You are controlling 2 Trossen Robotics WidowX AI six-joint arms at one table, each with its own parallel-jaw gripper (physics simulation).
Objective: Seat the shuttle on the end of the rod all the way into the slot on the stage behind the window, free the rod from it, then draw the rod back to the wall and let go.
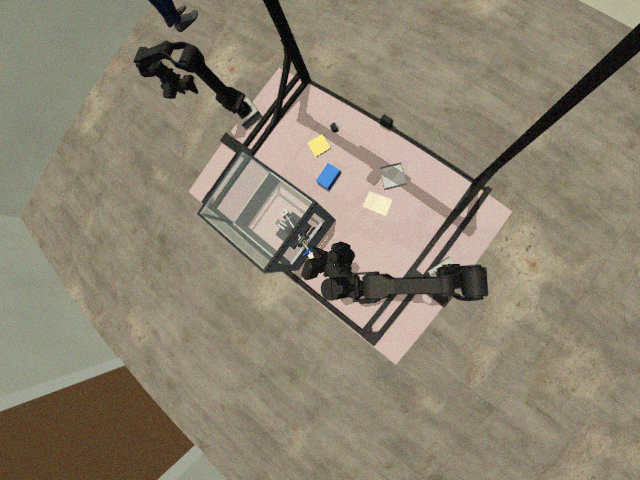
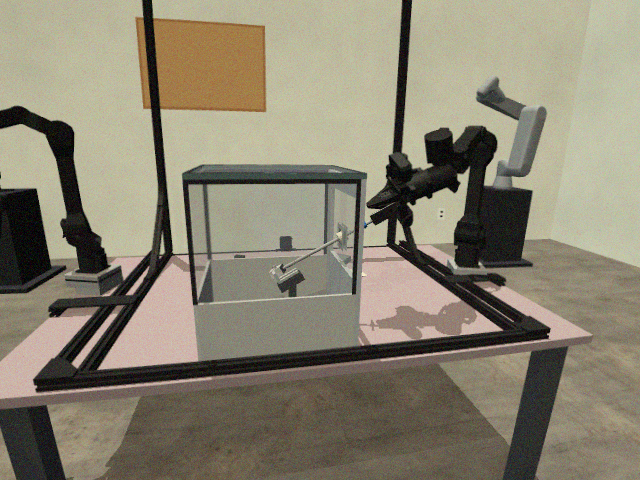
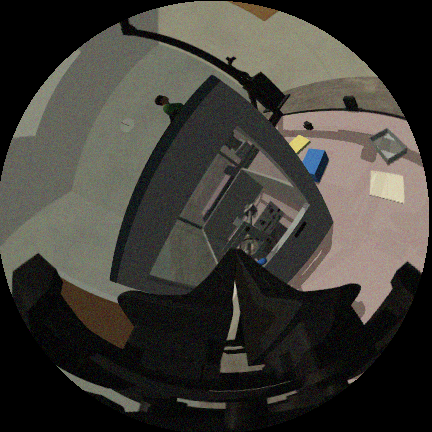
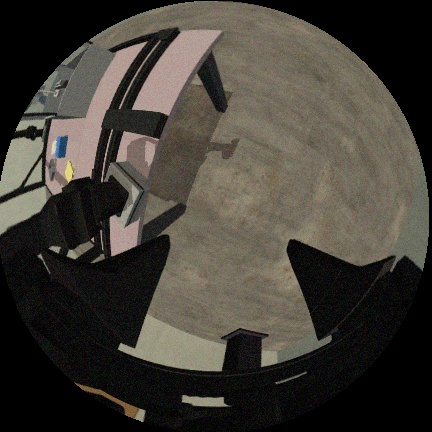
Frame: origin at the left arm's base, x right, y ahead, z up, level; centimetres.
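Seen in the pictures: left gripper, fingertip midpoint: (image 1: 312,247) (image 2: 366,205) (image 3: 233,253); right gripper, fingertip midpoint: (image 1: 191,93) (image 4: 231,243); left arm's base at its link origin: (image 2: 466,264) (image 4: 41,132); right arm's base at its link origin: (image 1: 244,110) (image 2: 93,269) (image 4: 114,195).
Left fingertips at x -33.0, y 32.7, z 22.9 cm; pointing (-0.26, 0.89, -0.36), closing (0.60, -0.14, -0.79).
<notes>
Pixels of each thing's top centre, then the offset from my left fingertips to it. "pt": a spot on its surface instead.
- shuttle at its top centre: (image 2: 277,264) (image 3: 245,207) dx -4.8, dy +19.4, dz -13.5 cm
- blue block at its top centre: (image 3: 311,159) (image 1: 327,175) (image 4: 57,146) dx +16.9, dy +25.3, dz -22.8 cm
- yellow piece at its top centre: (image 3: 297,142) (image 1: 318,145) (image 4: 67,172) dx +21.2, dy +40.2, dz -25.7 cm
- cream sheet at its top centre: (image 3: 386,184) (image 1: 377,203) dx +27.1, dy +5.0, dz -26.5 cm
- grey tray at a spot on its surface: (image 1: 383,184) pt dx +33.2, dy +9.8, dz -25.1 cm
The thin grey rod (image 2: 311,252) slants down through the port in the case's side wall, its blue collar (image 2: 365,224) (image 3: 262,261) (image 1: 307,252) outside and its black handle (image 2: 383,213) at the upper end. A small pale block, seemingly the shuttle (image 2: 276,270), is at the rod's lower end against the stage (image 2: 292,280). I cannot tell how deep it sits or whether the rod is free of it. My left gripper (image 2: 369,206) (image 3: 233,253) is shut and empty, its tips just above and beside the handle. My right gripper (image 4: 231,243) is open and empty, beyond the table's left side.
The glass case's dark side wall (image 3: 162,172) stands close before the left fingers. A blue block (image 1: 328,176) (image 3: 315,164), a yellow piece (image 1: 318,145), a cream sheet (image 1: 377,203) and a grey tray (image 1: 383,184) lie on the table. Black frame bars edge the table.
</notes>
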